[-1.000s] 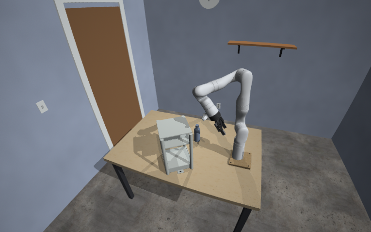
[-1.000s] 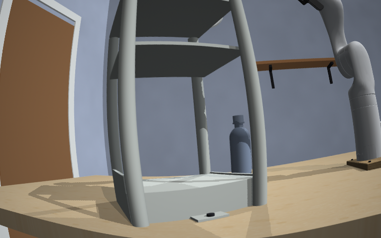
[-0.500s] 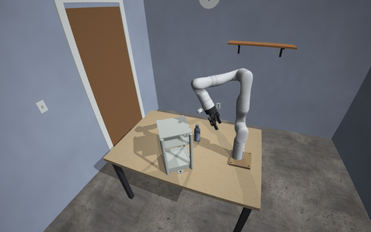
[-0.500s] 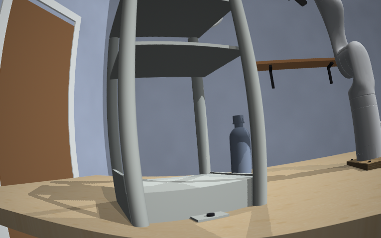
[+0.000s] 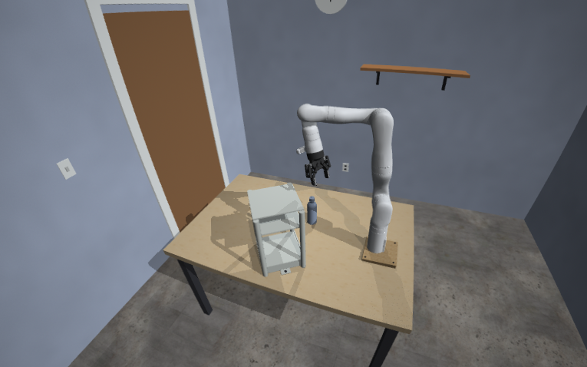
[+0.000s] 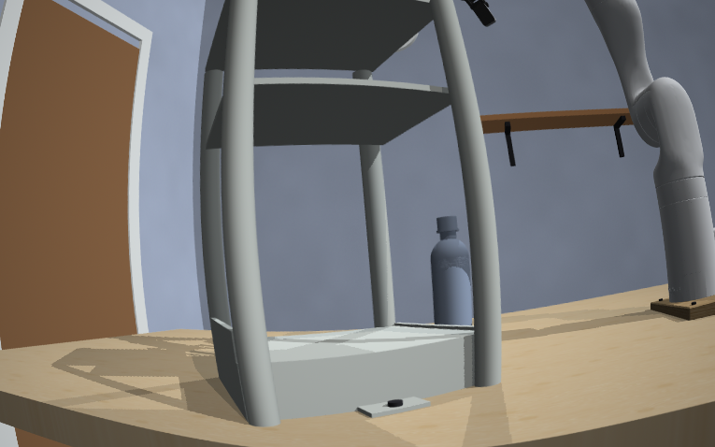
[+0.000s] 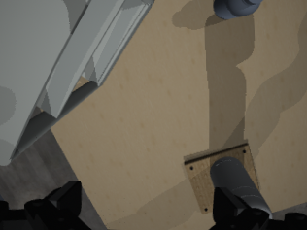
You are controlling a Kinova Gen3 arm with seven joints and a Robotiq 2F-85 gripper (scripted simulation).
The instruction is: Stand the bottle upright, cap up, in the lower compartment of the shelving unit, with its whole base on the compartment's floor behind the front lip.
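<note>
My hand is 8 cm short of the blue-grey bottle, 20 cm to the left of it and 32 cm above it. Also, from my hand: grey shelving unit: 20 cm ahead, 10 cm to the left, 26 cm below.
</note>
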